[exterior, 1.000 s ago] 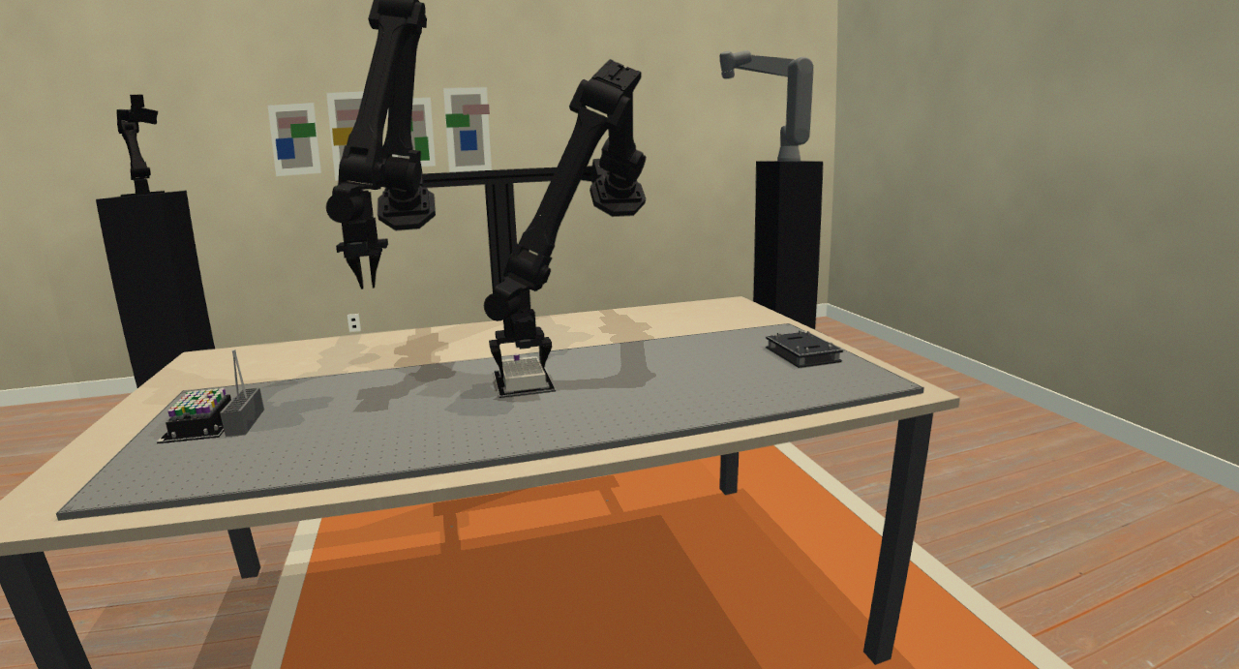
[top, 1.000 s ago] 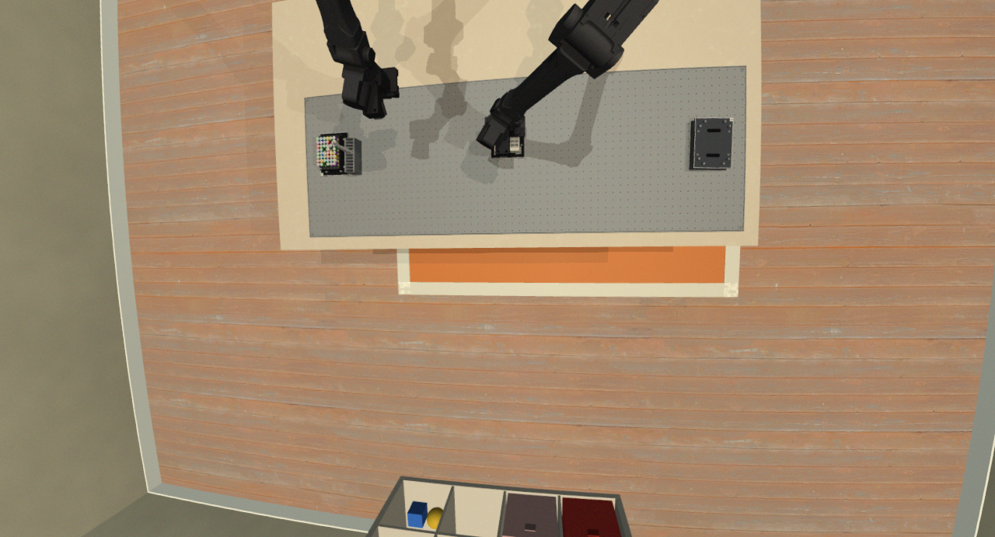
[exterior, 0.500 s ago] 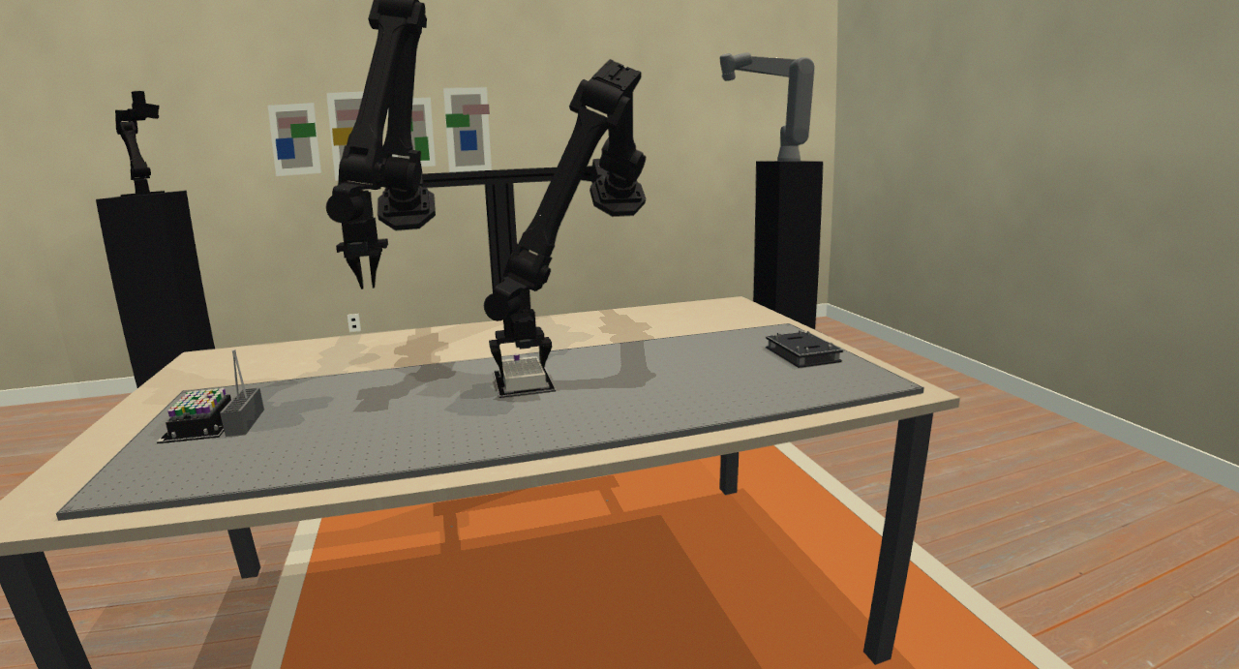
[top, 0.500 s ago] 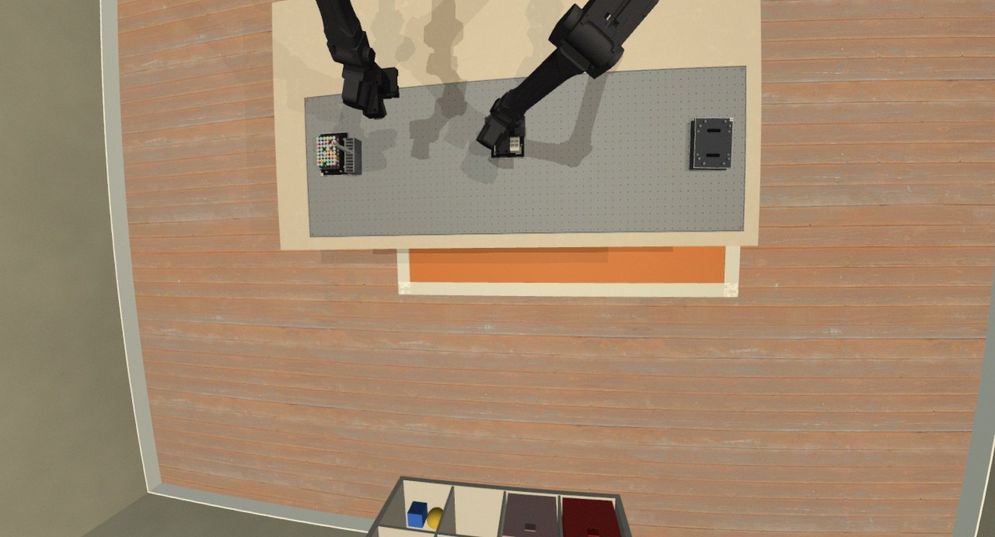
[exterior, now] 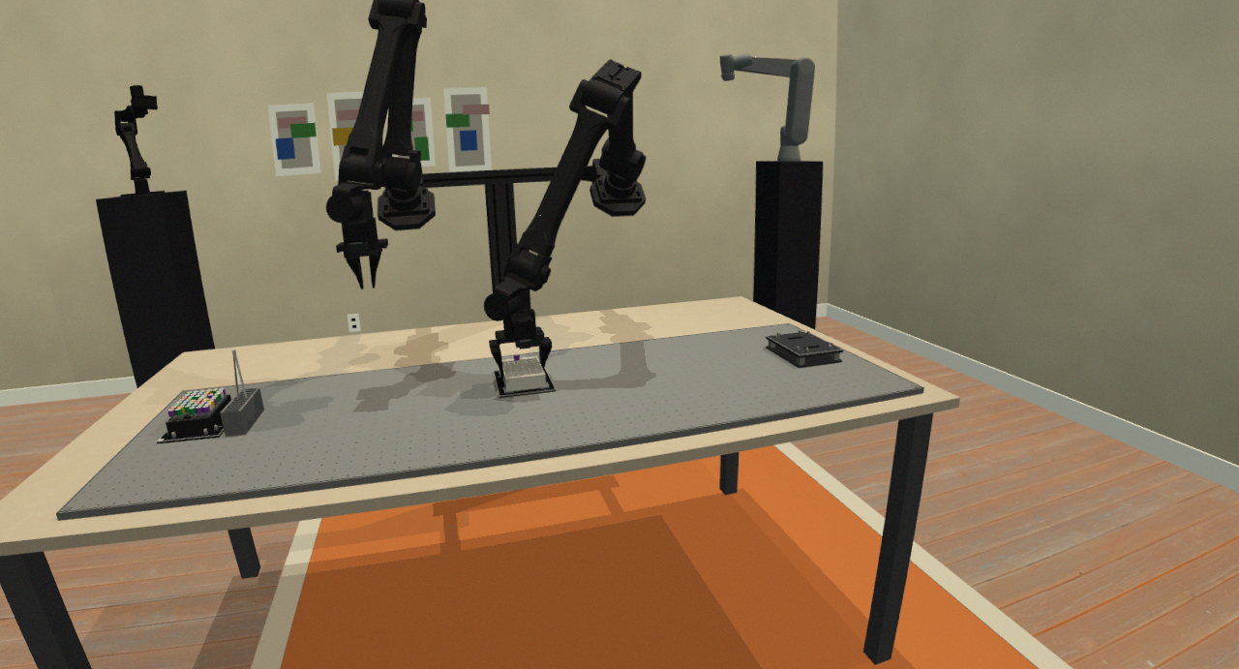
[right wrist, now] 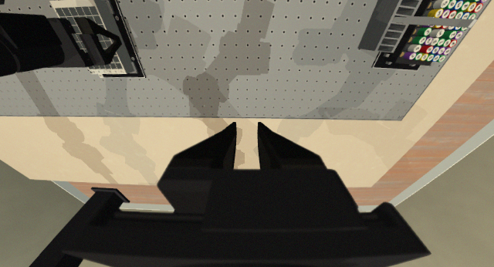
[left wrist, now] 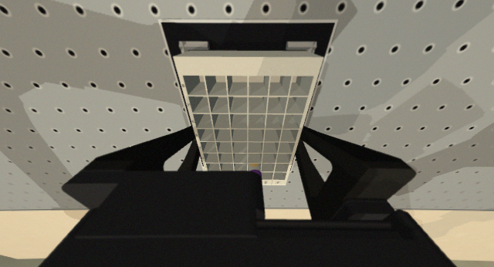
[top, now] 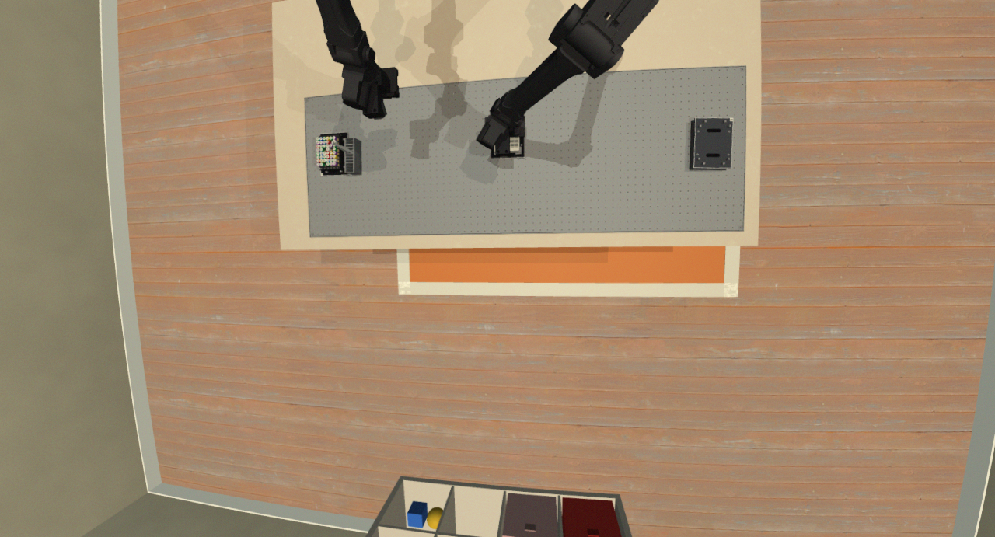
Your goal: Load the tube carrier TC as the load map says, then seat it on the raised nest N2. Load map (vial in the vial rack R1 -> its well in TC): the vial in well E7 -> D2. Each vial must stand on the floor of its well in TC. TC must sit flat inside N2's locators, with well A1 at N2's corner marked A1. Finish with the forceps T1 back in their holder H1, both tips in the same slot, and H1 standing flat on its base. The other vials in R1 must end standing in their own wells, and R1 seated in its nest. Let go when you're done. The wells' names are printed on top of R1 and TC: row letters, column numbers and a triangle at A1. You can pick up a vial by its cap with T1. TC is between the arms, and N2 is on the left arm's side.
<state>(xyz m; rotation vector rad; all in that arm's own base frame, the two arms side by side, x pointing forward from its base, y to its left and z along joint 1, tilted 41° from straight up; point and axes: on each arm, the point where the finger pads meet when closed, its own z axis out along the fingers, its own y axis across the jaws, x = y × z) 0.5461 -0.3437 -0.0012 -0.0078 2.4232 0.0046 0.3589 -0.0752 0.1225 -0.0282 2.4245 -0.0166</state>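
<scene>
Right now the white tube carrier TC is right at my left hand. From my left hand the other things lie so: grey holder H1 (58 cm to the right, 6 cm ahead, 1 cm below); then black raised nest N2 (68 cm to the left, 5 cm ahead).
</scene>
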